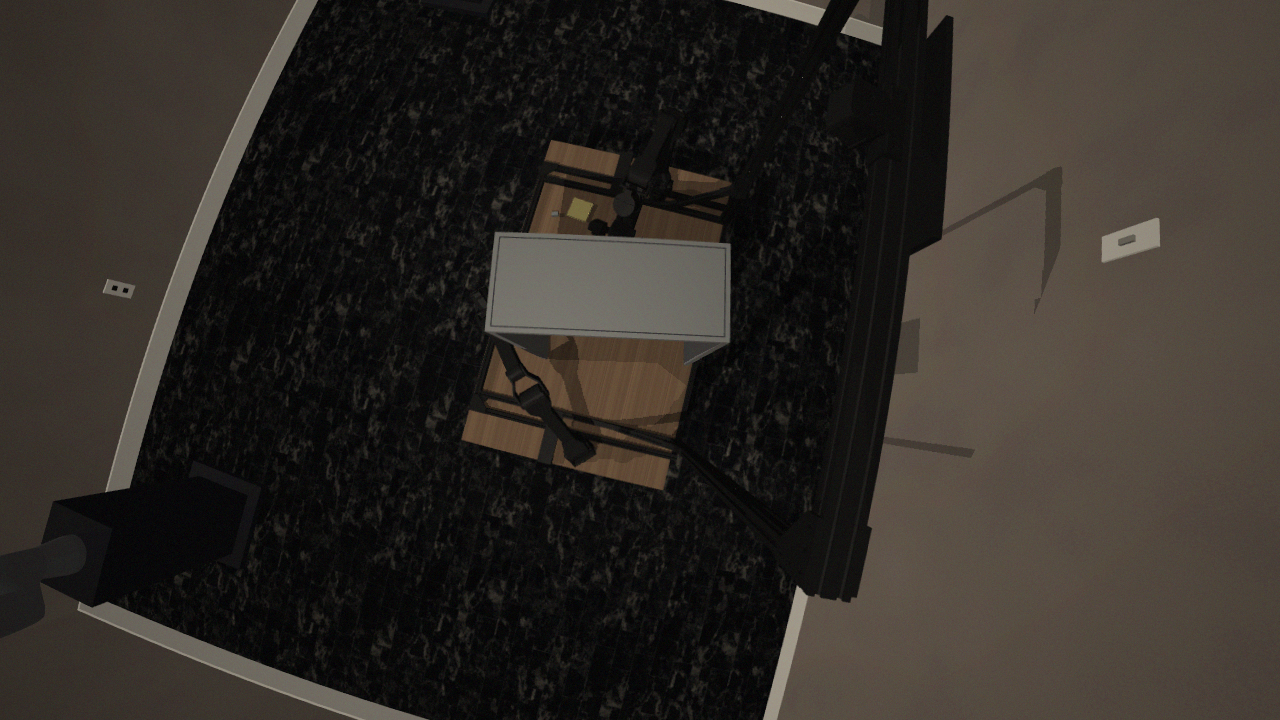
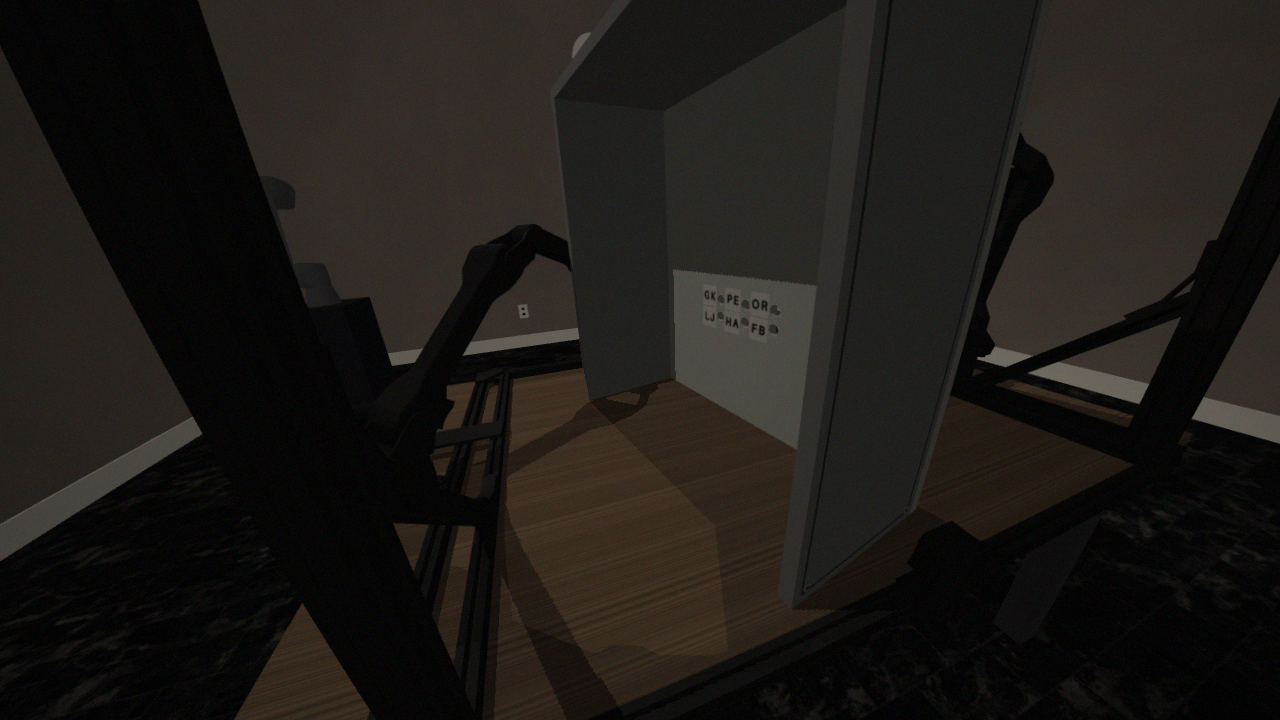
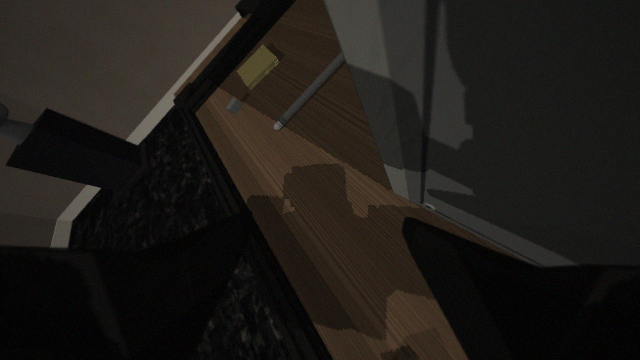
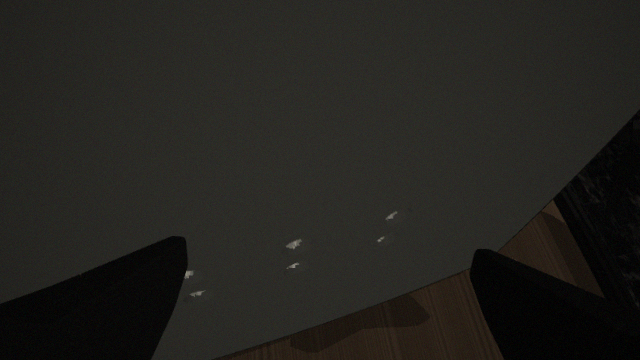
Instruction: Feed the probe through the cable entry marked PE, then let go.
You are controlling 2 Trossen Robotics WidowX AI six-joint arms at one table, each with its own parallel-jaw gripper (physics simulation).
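Note:
The grey probe lies flat on the wooden table behind the grey cabinet; its far end is hidden by the cabinet's corner. The PE label sits in the top row of labels on the inside of the back panel. My left gripper is open and empty beside the cabinet's side wall, well short of the probe. My right gripper is open and empty, facing the outside of the back panel. Several cable entries show there as thin slivers; I cannot tell which is PE.
A yellow pad and a small grey piece lie beyond the probe near the table's edge. Black frame rails run across the table. Dark carpet surrounds the table.

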